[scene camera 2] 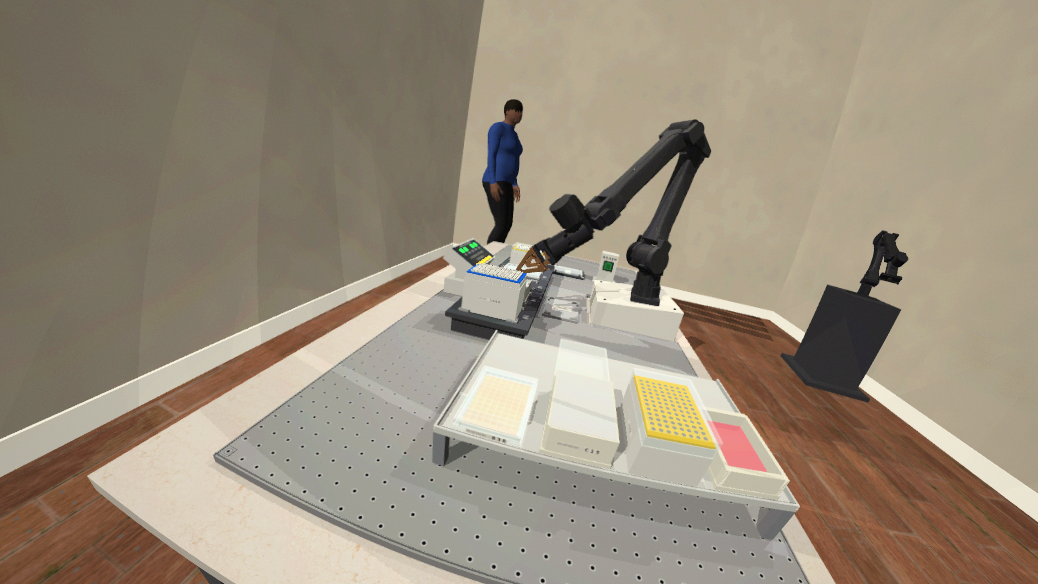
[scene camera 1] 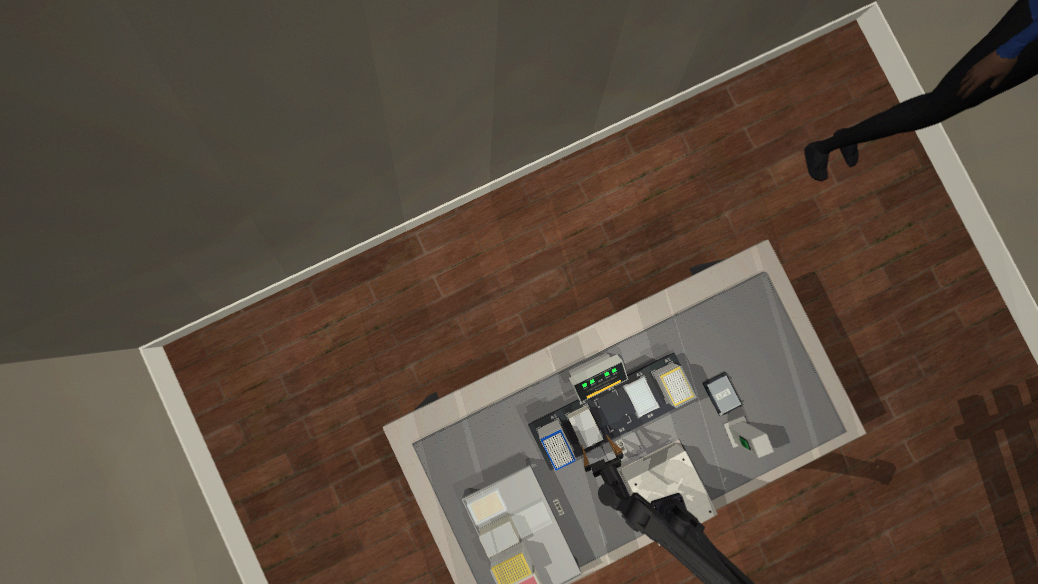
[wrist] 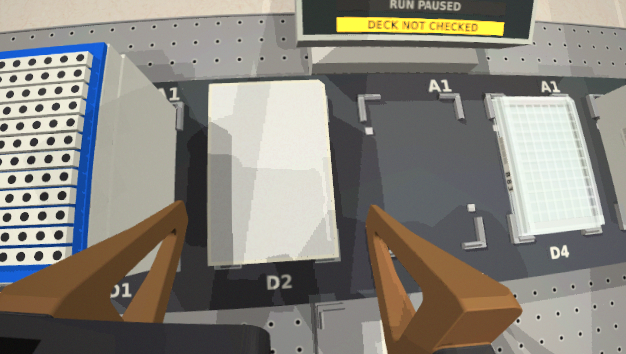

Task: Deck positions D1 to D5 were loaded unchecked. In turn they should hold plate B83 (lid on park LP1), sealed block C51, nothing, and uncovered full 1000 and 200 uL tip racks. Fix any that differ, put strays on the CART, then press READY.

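Pixels of known places: gripper, fingertip midpoint: (scene camera 2: pixel 521 268) (scene camera 1: pixel 594 440) (wrist: pixel 278 212); arm's base, origin of the base link: (scene camera 2: pixel 644 298) (scene camera 1: pixel 668 508).
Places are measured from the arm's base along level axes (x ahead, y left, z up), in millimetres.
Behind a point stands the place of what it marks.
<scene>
My gripper (scene camera 1: pixel 598 445) @[y 202, x 344, z 51 mm] (scene camera 2: pixel 532 264) @[y 202, x 344, z 51 mm] (wrist: pixel 278 212) @[y 202, x 344, z 51 mm] is open and empty, its fingertips either side of the near part of the white block (scene camera 1: pixel 583 427) @[y 222, x 384, z 14 mm] (wrist: pixel 270 170) @[y 213, x 373, z 14 mm] at D2; the block's code is hidden. A blue-framed tip rack (scene camera 1: pixel 558 448) @[y 334, x 363, z 70 mm] (scene camera 2: pixel 495 274) @[y 370, x 346, z 70 mm] (wrist: pixel 40 165) @[y 317, x 351, z 70 mm] stands at D1. D3 is bare. A pale plate (scene camera 1: pixel 641 395) @[y -29, x 425, z -14 mm] (wrist: pixel 550 160) @[y -26, x 416, z -14 mm] marked B83 sits at D4; I cannot tell if it is lidded. A yellow-framed tip rack (scene camera 1: pixel 675 385) @[y -144, x 446, z 43 mm] stands at D5. Park LP1 (scene camera 1: pixel 722 393) @[y -358, x 323, z -61 mm] lies beyond D5. The READY button (scene camera 1: pixel 744 440) @[y -346, x 164, z 10 mm] (scene camera 2: pixel 607 266) @[y -343, x 151, z 0 mm] is nearby.
The cart tray (scene camera 1: pixel 555 555) @[y 458, x -57, z -19 mm] (scene camera 2: pixel 511 348) @[y 496, x 242, z -19 mm] holds a plate (scene camera 2: pixel 498 403) @[y 668, x 192, z -2 mm], a white block (scene camera 2: pixel 582 414) @[y 663, x 86, z 23 mm], a yellow-topped rack (scene camera 2: pixel 671 408) @[y 637, x -14, z 51 mm] and a box with pink contents (scene camera 2: pixel 740 446) @[y 591, x -138, z -5 mm]. The screen (scene camera 1: pixel 599 379) @[y 120, x 547, z 47 mm] (wrist: pixel 420 25) @[y 113, x 500, z 20 mm] behind the deck reads DECK NOT CHECKED.
</scene>
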